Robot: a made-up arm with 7 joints.
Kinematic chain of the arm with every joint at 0, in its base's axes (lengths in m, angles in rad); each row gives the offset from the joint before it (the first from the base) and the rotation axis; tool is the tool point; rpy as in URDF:
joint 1: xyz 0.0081 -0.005 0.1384 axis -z
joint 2: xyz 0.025 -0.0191 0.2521 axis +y
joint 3: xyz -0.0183 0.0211 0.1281 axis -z
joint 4: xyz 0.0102 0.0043 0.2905 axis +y
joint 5: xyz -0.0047 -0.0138 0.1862 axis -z
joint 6: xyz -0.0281 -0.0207 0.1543 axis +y
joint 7: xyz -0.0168 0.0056 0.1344 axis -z
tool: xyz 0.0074 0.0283 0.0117 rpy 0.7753 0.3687 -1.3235
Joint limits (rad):
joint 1: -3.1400..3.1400
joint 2: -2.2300..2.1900
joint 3: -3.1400..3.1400
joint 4: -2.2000..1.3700
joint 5: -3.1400..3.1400
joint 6: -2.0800..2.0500
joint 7: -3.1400..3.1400
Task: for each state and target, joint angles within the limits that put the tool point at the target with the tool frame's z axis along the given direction. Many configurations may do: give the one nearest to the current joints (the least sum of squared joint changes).
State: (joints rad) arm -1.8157 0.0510 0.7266 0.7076 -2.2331 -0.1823 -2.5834
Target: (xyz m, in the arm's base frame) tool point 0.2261 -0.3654 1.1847 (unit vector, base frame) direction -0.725 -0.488 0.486
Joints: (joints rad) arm -1.9859 -0.5283 0.7502 0.0239 -2.2154 0.2225 -2.5268
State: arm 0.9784 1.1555 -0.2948 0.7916 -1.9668 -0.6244 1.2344
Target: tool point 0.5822 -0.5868 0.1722 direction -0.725 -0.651 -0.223
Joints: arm 0.7179 1.4864 -0.2465 0.5300 -1.9540 -0.9249 1.0588
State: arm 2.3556 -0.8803 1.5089 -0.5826 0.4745 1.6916 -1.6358
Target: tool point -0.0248 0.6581 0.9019 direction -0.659 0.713 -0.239
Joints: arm 1.4753 -0.8841 1.2796 -0.2990 0.1324 1.1520 -0.9029
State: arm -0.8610 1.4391 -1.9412 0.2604 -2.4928 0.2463 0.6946
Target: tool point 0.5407 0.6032 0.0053 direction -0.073 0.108 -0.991
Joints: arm -0.5578 1.9132 -1.2528 0.4862 -2.1324 -0.2364 0.9700
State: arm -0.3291 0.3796 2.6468 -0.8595 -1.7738 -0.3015 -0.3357
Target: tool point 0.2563 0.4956 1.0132 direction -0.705 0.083 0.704
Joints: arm -0.6174 0.5091 2.5423 -0.6244 -1.6707 -0.7709 -0.0358
